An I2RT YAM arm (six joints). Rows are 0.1 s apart.
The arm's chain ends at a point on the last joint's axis. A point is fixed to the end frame.
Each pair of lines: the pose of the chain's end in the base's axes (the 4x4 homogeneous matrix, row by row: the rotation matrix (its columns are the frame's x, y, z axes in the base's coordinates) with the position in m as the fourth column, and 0 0 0 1 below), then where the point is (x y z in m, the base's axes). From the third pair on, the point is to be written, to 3 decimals.
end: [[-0.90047 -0.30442 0.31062 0.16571], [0.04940 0.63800 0.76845 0.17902], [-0.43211 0.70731 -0.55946 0.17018], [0 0 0 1]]
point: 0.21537 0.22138 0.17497
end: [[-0.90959 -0.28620 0.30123 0.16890], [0.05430 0.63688 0.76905 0.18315], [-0.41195 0.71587 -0.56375 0.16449], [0 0 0 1]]
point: 0.21883 0.22531 0.16832
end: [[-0.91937 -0.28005 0.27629 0.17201], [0.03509 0.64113 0.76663 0.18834], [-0.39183 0.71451 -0.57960 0.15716], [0 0 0 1]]
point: 0.221 0.231 0.159
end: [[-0.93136 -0.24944 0.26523 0.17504], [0.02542 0.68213 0.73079 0.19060], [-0.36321 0.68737 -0.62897 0.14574], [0 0 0 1]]
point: 0.225 0.233 0.144
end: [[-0.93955 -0.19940 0.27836 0.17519], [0.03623 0.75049 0.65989 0.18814], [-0.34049 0.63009 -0.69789 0.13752], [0 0 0 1]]
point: 0.227 0.228 0.131
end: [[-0.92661 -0.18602 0.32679 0.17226], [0.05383 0.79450 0.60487 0.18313], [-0.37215 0.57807 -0.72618 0.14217], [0 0 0 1]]
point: 0.226 0.220 0.135
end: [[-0.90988 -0.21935 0.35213 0.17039], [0.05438 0.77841 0.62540 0.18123], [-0.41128 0.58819 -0.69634 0.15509], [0 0 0 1]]
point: 0.224 0.219 0.151
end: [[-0.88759 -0.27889 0.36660 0.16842], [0.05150 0.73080 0.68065 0.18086], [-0.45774 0.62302 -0.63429 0.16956], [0 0 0 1]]
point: 0.220 0.221 0.171
